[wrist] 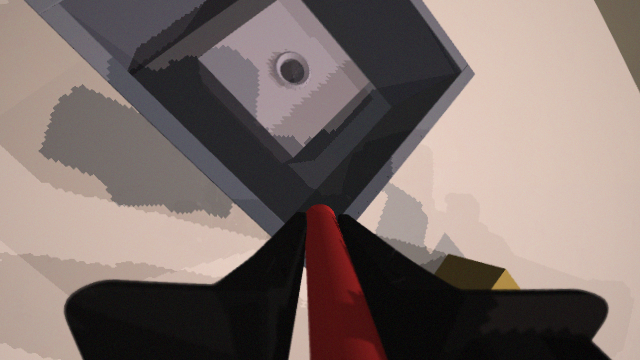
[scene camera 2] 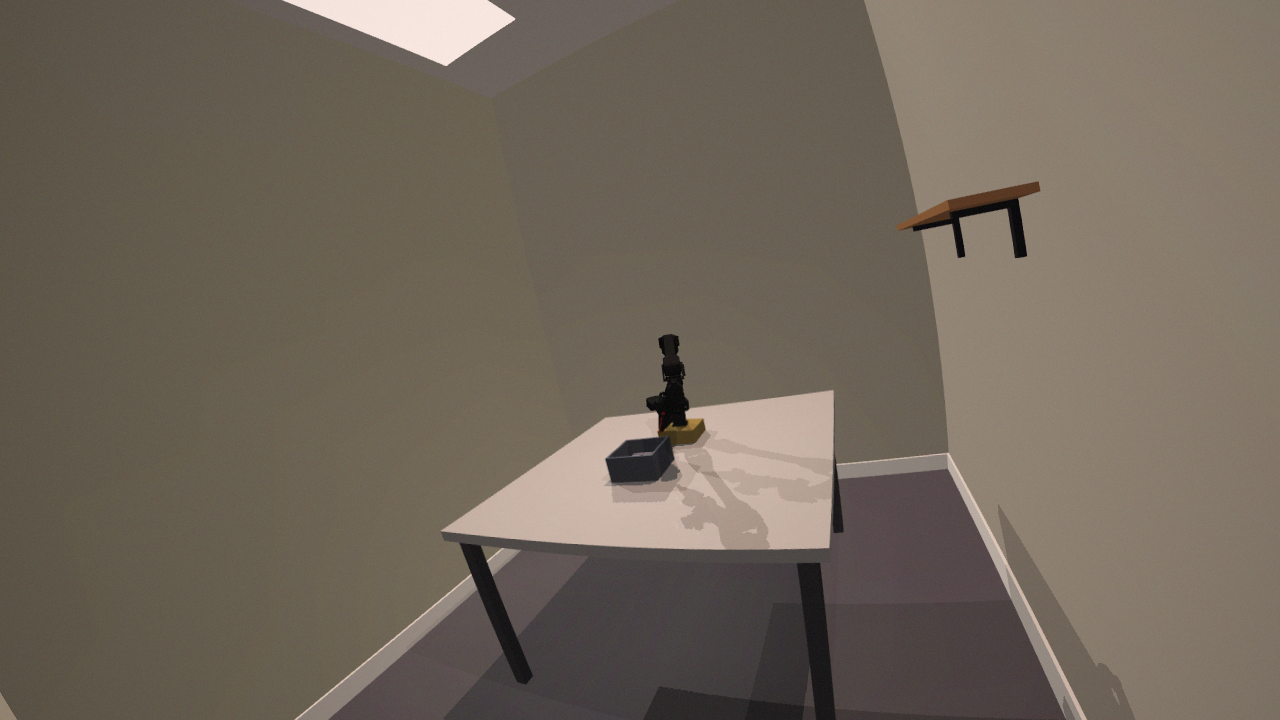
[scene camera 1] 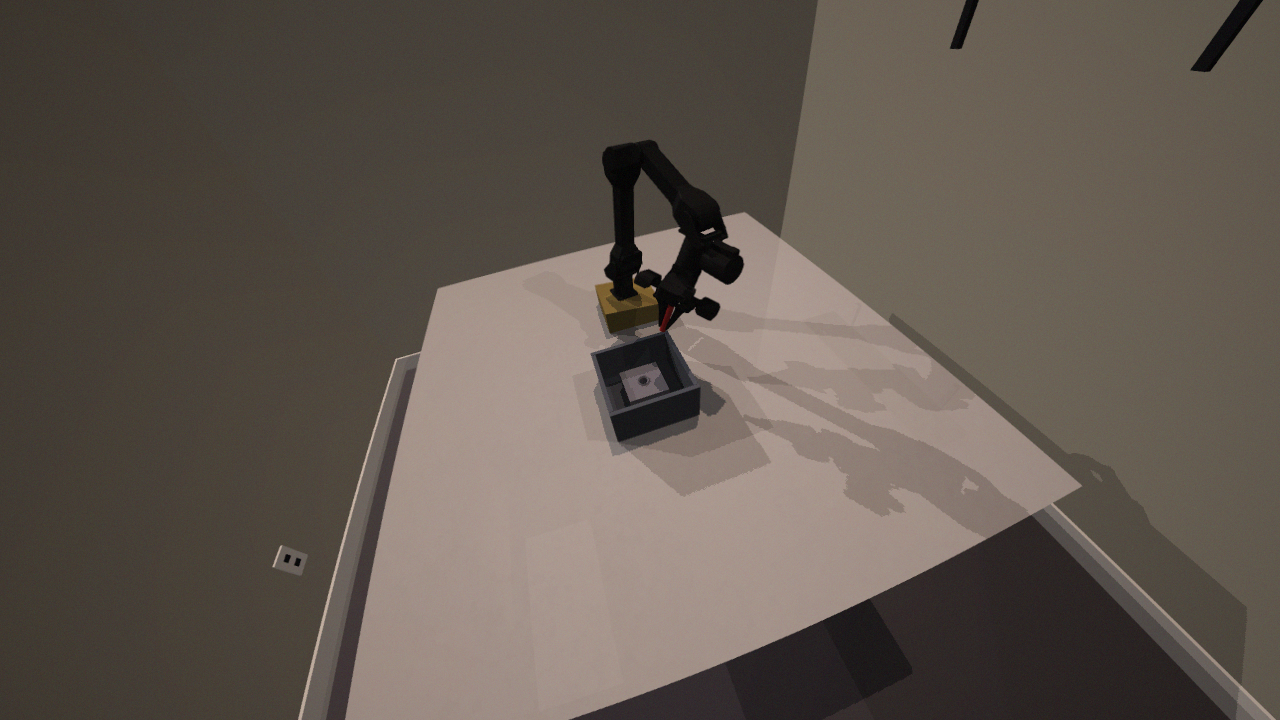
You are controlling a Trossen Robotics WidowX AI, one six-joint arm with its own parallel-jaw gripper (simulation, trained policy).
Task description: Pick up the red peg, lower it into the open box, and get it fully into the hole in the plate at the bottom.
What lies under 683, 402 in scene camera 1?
A dark grey box.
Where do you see a dark grey box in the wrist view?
At 415, 71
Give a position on a light grey plate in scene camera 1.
646, 382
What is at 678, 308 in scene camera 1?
My gripper.
